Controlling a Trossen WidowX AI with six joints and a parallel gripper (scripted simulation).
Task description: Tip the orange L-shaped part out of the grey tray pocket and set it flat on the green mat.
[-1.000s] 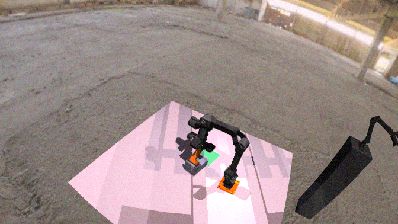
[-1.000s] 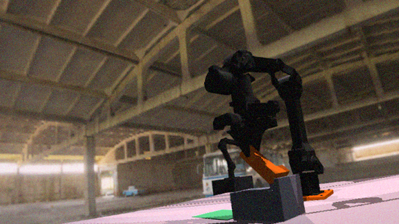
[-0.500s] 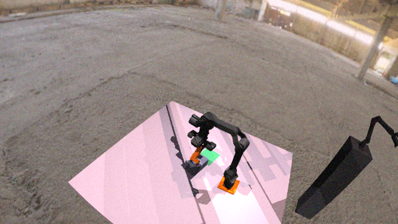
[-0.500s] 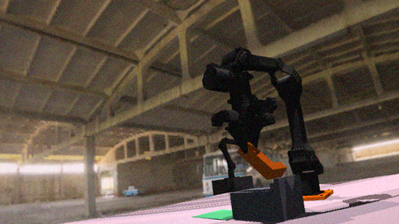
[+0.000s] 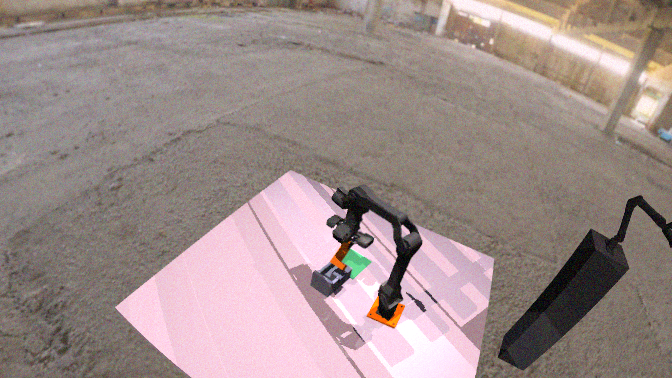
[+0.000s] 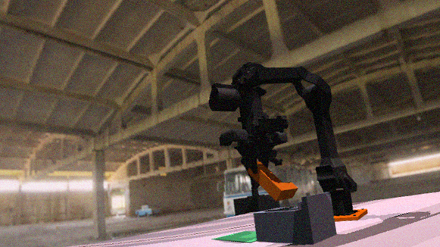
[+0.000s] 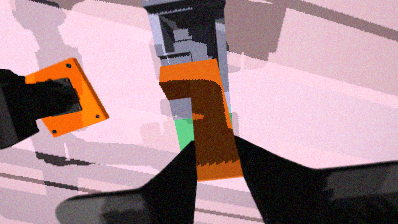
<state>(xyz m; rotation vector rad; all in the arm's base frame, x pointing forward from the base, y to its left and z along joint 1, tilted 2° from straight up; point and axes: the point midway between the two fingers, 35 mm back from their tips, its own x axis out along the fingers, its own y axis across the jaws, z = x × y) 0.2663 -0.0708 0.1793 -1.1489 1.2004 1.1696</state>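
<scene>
Right now my gripper tip is 10 mm past the green mat, 90 mm to the left of it and 170 mm above it. Round my gripper tip: orange L-shaped part (10 mm behind, 30 mm to the left, 30 mm below).
</scene>
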